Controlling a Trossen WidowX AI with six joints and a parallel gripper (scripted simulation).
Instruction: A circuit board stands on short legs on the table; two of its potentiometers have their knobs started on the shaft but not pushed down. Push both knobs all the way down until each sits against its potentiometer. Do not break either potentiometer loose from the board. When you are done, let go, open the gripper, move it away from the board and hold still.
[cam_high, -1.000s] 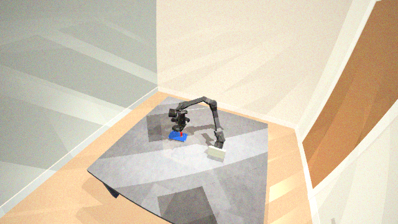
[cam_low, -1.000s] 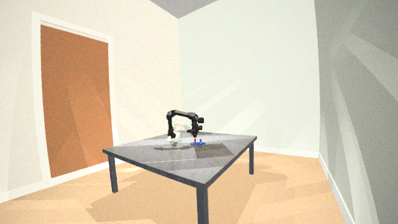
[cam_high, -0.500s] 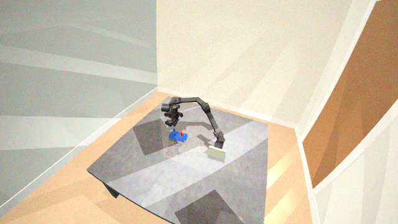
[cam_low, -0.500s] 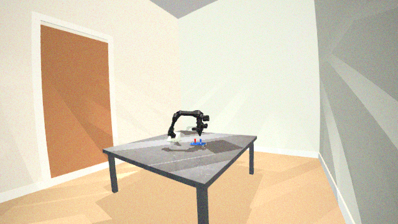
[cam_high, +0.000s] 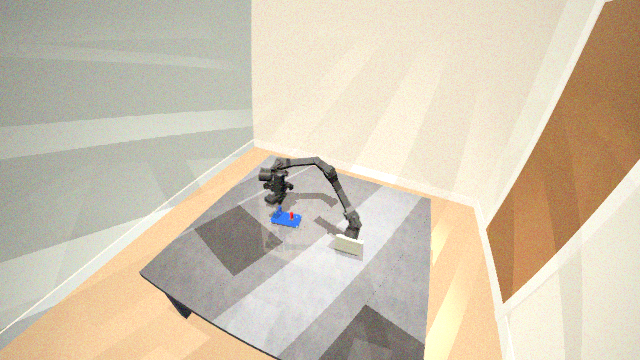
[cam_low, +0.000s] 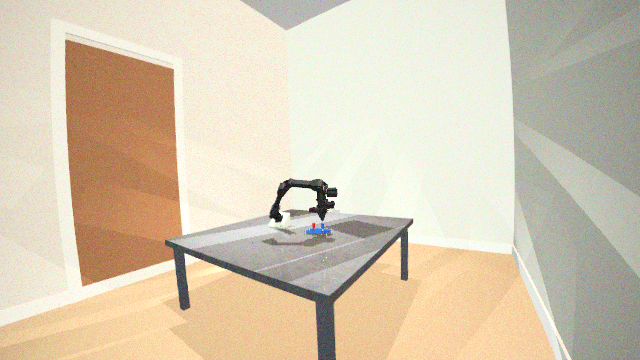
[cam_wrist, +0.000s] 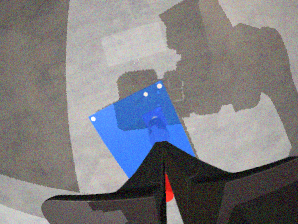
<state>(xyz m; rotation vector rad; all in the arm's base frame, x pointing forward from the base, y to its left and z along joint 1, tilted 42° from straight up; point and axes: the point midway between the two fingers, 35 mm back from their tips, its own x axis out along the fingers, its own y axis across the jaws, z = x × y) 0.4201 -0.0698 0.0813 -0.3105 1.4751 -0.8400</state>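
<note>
Now: the blue knob 3 cm below my gripper tip. From my gripper tip the other things lie so: red knob (8 cm behind, 2 cm to the left, 4 cm below).
</note>
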